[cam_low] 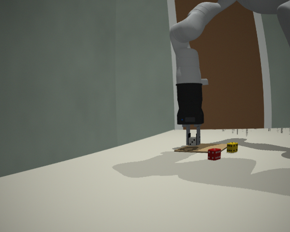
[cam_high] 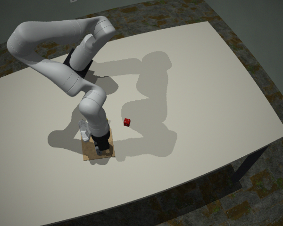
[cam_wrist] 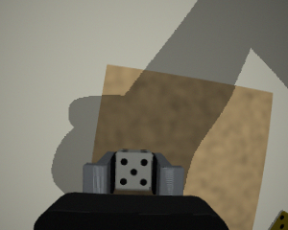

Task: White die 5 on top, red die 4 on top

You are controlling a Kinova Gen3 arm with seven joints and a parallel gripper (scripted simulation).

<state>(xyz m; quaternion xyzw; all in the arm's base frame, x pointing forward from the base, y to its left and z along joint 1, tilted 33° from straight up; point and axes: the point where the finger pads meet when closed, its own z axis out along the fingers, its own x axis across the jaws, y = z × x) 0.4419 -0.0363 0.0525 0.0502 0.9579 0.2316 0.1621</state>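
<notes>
My gripper is now 1 cm above the white die. Round my hand: red die: 16 cm to the left, 10 cm behind, 2 cm below; brown mat: 4 cm behind, 3 cm below; yellow die: 13 cm behind, 6 cm to the left, 2 cm below.
</notes>
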